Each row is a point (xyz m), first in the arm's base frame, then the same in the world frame.
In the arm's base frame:
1: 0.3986 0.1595 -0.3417
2: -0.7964 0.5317 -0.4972
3: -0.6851 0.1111 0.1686
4: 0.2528 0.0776 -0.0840
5: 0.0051 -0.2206 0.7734
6: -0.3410 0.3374 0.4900
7: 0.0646 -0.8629 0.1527
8: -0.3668 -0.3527 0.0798
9: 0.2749 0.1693 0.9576
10: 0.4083 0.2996 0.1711
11: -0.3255 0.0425 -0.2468
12: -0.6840 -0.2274 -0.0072
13: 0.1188 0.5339 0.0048
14: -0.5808 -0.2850 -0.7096
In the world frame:
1: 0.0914 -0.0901 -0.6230
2: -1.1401 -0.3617 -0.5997
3: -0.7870 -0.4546 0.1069
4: 0.0244 -0.1428 -0.3278
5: 0.0201 -0.2335 0.6088
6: -0.5756 -0.0102 0.2821
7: 0.3410 -0.9400 0.1623
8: -0.2895 -0.7286 0.0648
9: 0.0763 0.2716 0.6311
10: 0.0693 0.1929 -0.1734
11: -0.4723 -0.4820 -0.3478
12: -0.6328 -0.7929 0.0214
13: -0.3095 0.2073 -0.3240
14: -0.5675 -1.0159 -0.6519

